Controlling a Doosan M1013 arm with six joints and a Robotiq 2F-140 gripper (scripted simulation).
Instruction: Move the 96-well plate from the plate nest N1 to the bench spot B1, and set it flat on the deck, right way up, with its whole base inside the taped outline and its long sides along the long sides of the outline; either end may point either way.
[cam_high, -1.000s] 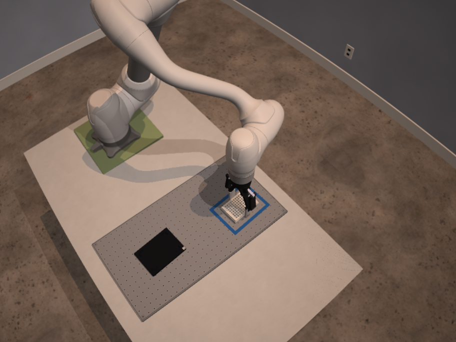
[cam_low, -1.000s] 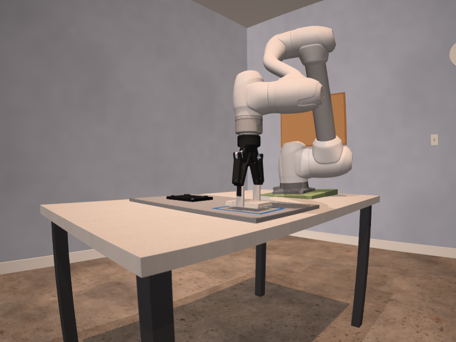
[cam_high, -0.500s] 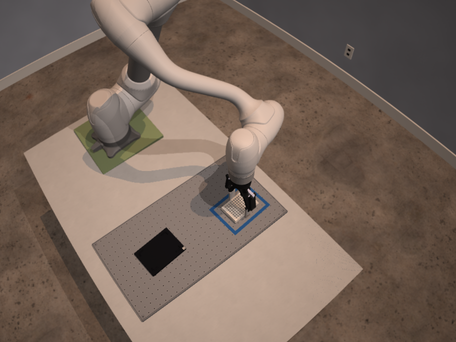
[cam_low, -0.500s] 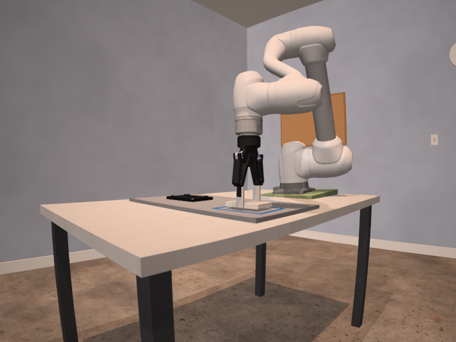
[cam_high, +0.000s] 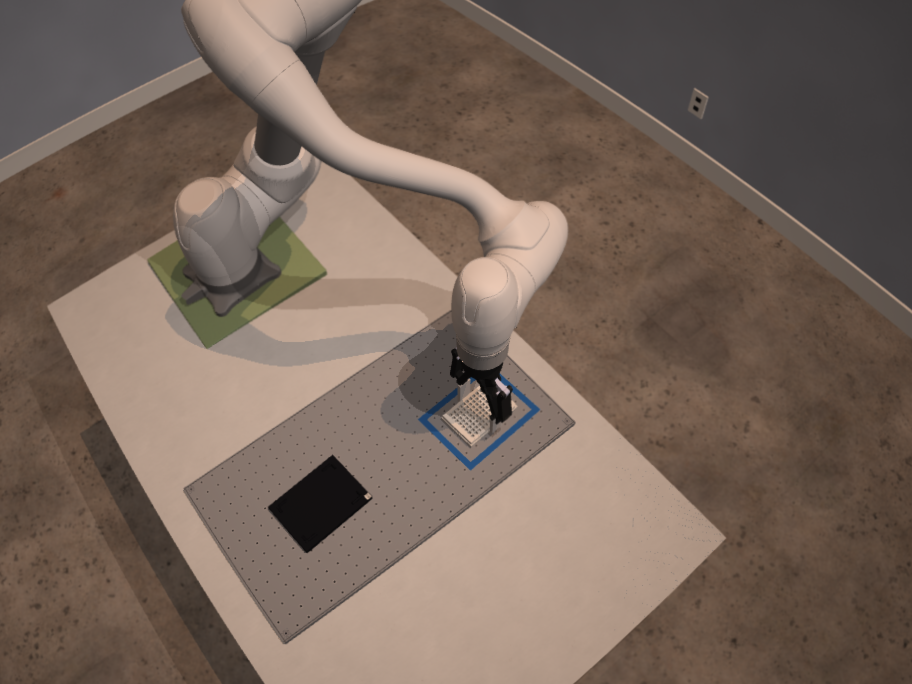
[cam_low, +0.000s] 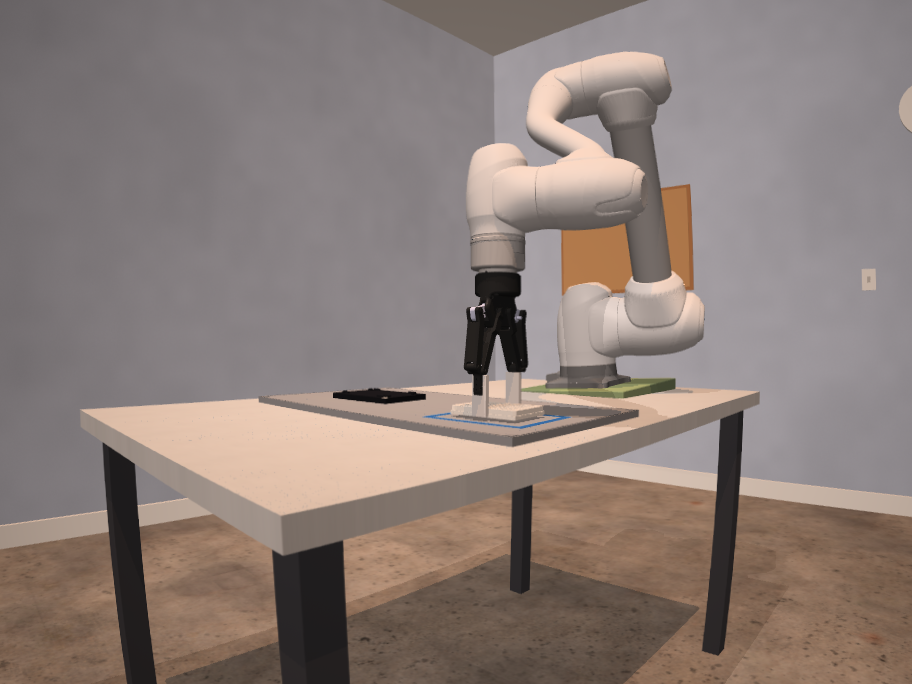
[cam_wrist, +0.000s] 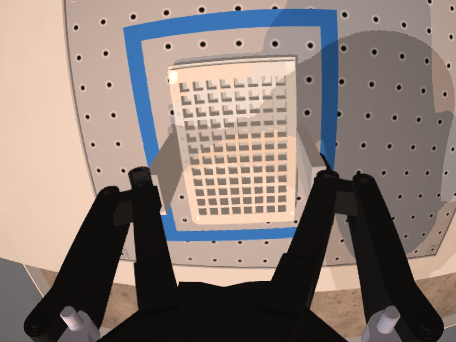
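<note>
Now: the white 96-well plate 20 mm below my hand. The rest, counted from my hand: black plate nest 350 mm to the right, 70 mm behind, 30 mm below.
</note>
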